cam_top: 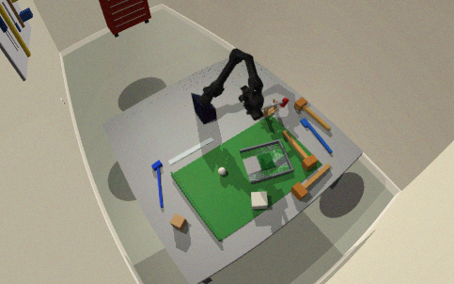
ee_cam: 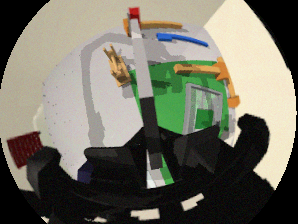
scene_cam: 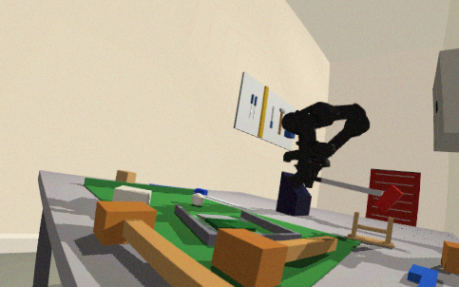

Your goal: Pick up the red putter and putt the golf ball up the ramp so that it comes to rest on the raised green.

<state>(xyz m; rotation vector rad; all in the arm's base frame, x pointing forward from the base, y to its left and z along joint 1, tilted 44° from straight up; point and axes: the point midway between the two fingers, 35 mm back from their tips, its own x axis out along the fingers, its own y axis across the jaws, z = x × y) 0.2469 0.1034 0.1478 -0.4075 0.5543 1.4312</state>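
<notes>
My gripper tip is now 7 cm past the pale strip, 39 cm to the left of it and 12 cm above it. The rest, counted from my gripper tip: red putter 1 cm ahead, 11 cm to the left, 2 cm above; green mat 23 cm ahead, 19 cm to the right, 12 cm below; wooden rack 5 cm behind, 18 cm to the left, 9 cm below.
</notes>
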